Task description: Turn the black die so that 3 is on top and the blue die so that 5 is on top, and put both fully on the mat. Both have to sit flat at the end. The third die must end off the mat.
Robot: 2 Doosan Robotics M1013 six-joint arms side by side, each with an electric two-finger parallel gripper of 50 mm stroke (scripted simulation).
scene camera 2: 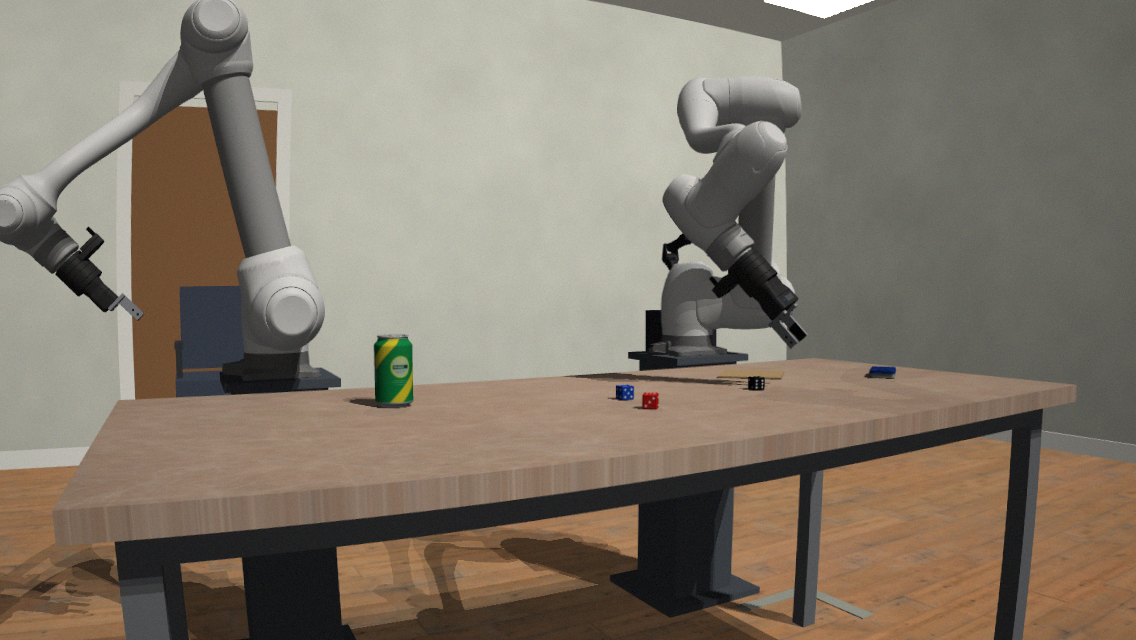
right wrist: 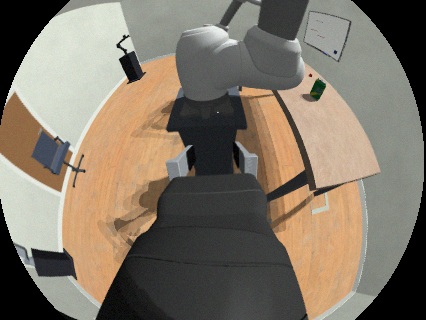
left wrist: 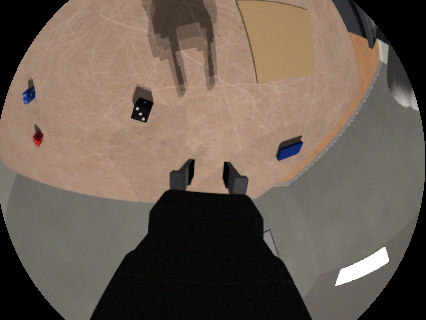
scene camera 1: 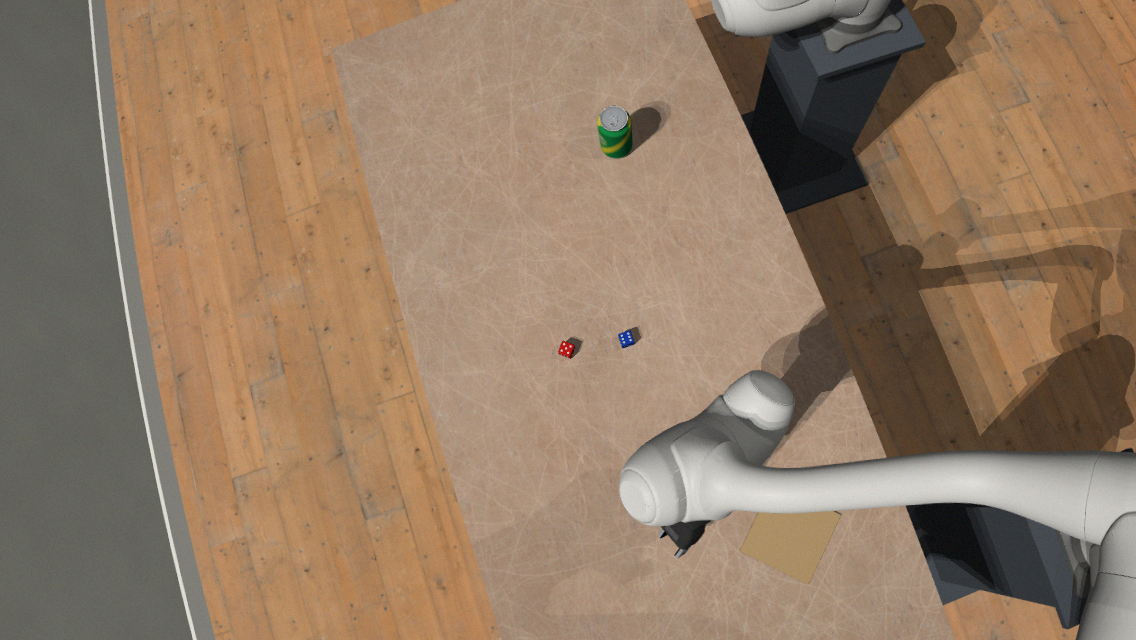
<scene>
In view: my left gripper [scene camera 2: 799,341], my right gripper [scene camera 2: 141,317] and a tan mat [scene camera 1: 794,543].
My left gripper also shows in the left wrist view [left wrist: 208,168] and in scene camera 1 [scene camera 1: 671,544]. My right gripper is seen too in the right wrist view [right wrist: 213,151].
</scene>
